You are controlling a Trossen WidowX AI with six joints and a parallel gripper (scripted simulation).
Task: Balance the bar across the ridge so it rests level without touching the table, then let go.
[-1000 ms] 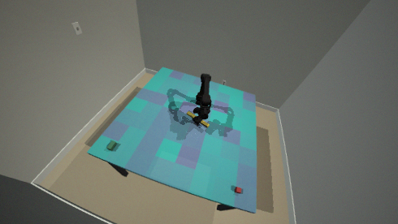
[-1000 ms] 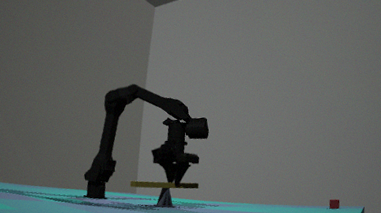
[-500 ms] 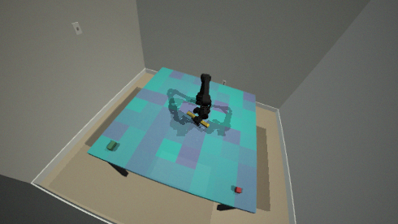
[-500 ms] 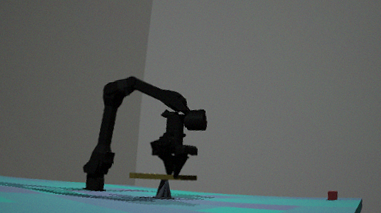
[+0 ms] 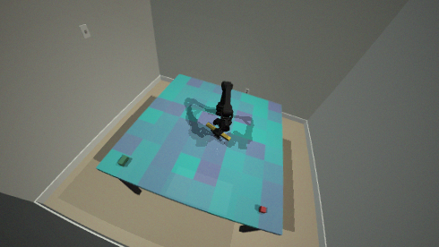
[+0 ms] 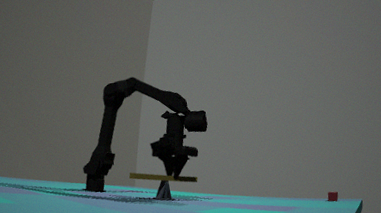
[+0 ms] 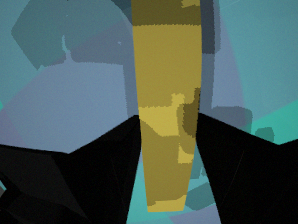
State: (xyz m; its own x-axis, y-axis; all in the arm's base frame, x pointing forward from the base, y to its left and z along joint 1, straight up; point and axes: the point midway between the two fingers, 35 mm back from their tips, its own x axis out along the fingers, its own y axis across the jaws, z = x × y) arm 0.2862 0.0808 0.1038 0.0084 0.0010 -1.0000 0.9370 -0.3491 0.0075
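My gripper tip is now 10 mm past the yellow bar and 30 mm to the left of it. Round my gripper tip: green block 450 mm ahead, 580 mm to the right, 50 mm below; small red cube 450 mm ahead, 420 mm to the left, 50 mm below.
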